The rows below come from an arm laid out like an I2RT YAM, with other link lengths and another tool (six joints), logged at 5 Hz.
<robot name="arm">
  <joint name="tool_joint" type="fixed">
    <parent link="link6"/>
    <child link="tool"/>
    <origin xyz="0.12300 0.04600 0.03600" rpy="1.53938 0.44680 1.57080"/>
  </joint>
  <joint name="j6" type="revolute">
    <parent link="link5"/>
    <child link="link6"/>
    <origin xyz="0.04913 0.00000 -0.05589" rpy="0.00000 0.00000 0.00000"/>
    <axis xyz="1 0 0"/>
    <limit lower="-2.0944" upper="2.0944"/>
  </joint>
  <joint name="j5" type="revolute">
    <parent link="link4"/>
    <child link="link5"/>
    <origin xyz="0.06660 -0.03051 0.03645" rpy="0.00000 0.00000 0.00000"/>
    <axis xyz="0 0 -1"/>
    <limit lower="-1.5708" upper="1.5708"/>
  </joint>
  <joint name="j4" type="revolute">
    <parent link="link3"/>
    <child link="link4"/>
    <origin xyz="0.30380 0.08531 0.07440" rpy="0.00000 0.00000 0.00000"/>
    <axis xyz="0 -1 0"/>
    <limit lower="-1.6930" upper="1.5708"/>
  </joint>
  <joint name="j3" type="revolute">
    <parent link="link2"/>
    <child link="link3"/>
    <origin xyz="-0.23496 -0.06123 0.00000" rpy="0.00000 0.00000 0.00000"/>
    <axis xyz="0 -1 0"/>
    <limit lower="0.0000" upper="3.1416"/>
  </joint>
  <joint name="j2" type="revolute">
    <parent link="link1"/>
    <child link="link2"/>
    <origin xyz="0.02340 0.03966 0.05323" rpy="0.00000 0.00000 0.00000"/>
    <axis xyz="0 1 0"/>
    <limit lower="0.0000" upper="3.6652"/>
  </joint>
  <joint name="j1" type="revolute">
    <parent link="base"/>
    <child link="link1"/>
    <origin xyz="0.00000 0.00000 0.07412" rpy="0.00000 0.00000 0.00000"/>
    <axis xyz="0 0 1"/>
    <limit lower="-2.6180" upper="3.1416"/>
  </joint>
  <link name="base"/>
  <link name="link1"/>
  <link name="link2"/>
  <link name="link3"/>
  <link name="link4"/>
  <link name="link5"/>
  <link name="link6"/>
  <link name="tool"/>
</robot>
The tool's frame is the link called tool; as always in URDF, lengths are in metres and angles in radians.
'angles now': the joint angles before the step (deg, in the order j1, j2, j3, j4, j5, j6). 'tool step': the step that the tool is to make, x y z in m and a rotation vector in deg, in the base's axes. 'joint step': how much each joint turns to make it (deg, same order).
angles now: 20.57, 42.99, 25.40, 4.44, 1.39, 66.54
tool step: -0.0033, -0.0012, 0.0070, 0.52, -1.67, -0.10
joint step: 0.08, -1.49, -0.73, 0.98, 0.20, -0.06
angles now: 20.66, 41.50, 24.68, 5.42, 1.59, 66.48
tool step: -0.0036, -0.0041, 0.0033, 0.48, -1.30, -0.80
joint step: -0.02, -1.83, -1.25, 0.80, 0.77, 0.14
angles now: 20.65, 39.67, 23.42, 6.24, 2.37, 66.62
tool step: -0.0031, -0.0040, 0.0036, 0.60, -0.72, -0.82
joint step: 0.01, -1.63, -0.67, -0.09, 0.77, 0.44
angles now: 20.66, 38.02, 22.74, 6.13, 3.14, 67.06
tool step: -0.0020, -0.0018, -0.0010, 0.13, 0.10, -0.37
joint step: 0.07, -0.94, -0.51, -0.49, 0.41, 0.23
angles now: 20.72, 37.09, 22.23, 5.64, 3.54, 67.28
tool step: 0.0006, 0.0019, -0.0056, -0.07, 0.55, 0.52
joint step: 0.00, 0.47, -0.41, 0.34, -0.53, 0.04
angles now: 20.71, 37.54, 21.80, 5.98, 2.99, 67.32
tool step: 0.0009, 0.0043, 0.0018, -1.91, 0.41, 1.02
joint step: -0.05, 0.76, 1.32, -1.54, -0.76, -1.81
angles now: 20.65, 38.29, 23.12, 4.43, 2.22, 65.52
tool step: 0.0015, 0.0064, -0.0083, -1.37, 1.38, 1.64
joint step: 0.01, 1.43, 0.39, -0.71, -1.44, -1.11
